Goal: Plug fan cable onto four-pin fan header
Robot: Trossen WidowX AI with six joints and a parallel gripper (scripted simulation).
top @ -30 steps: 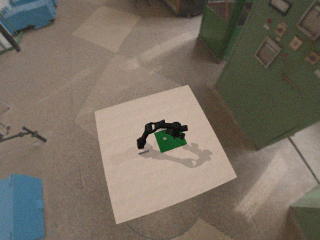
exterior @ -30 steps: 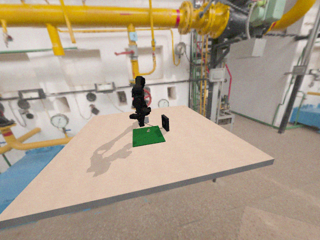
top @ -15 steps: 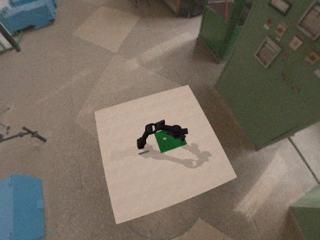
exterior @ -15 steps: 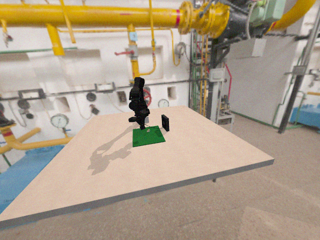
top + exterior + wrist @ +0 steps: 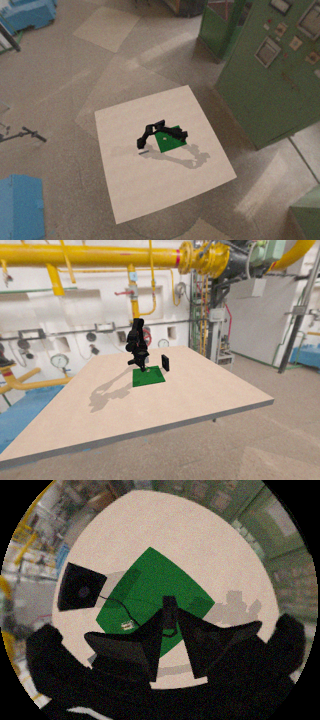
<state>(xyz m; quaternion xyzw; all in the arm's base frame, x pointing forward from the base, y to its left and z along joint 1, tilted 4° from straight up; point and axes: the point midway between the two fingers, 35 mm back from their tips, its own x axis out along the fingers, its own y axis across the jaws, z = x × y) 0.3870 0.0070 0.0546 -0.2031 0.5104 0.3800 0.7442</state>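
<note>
The green board is 10 cm below my gripper tip, 6 cm behind it and 2 cm to the left of it. From my gripper tip the other things lie so: dark plug 1 cm below; black fan 18 cm to the left, 14 cm behind, 3 cm below.
</note>
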